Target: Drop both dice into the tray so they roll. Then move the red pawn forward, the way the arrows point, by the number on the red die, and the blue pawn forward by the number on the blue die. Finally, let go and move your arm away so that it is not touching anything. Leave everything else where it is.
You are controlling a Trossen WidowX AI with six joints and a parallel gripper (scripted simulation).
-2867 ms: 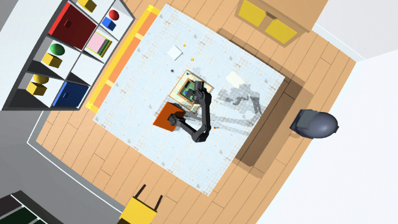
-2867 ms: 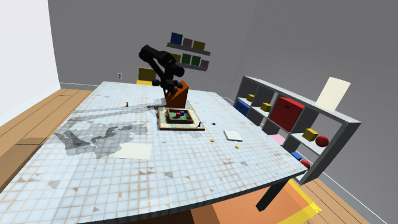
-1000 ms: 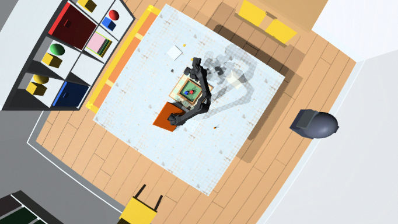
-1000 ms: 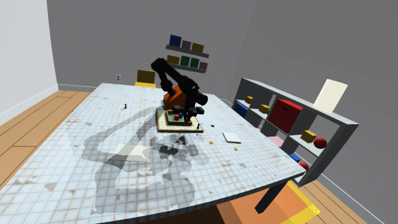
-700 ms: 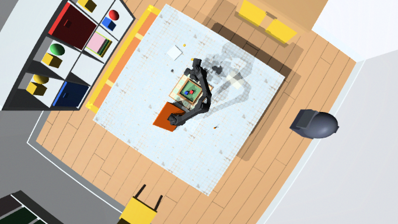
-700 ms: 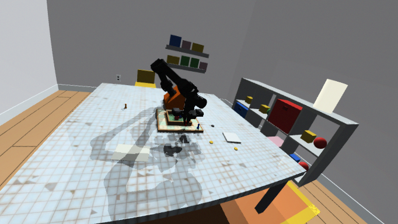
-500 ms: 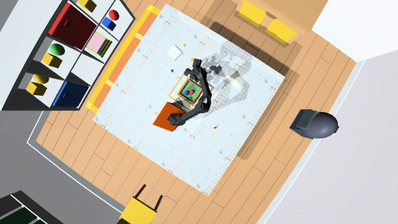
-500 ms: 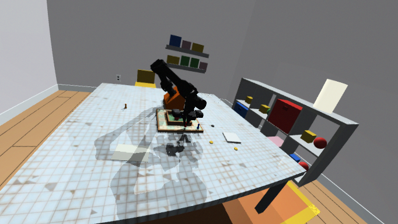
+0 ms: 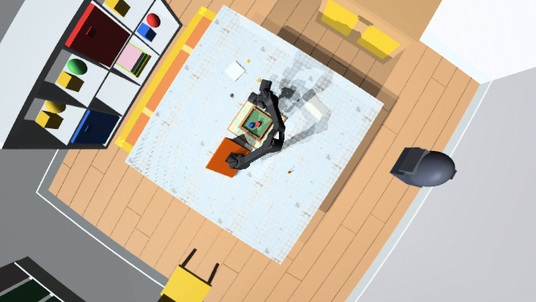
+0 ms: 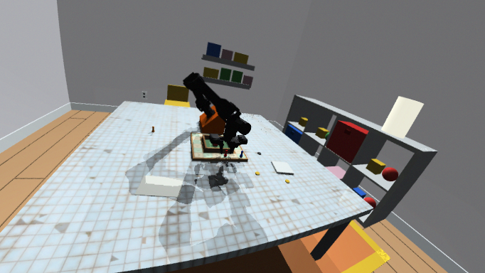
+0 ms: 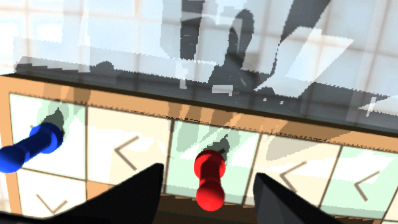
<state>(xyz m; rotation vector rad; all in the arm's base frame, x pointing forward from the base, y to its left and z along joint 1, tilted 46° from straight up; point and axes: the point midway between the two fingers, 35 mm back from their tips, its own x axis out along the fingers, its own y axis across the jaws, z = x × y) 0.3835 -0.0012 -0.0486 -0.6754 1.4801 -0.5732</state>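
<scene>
My gripper tip is now right at the red pawn. The rest, counted from my gripper tip: blue die 140 mm behind; then red die 110 mm behind, 40 mm to the right; then blue pawn 90 mm to the left.
</scene>
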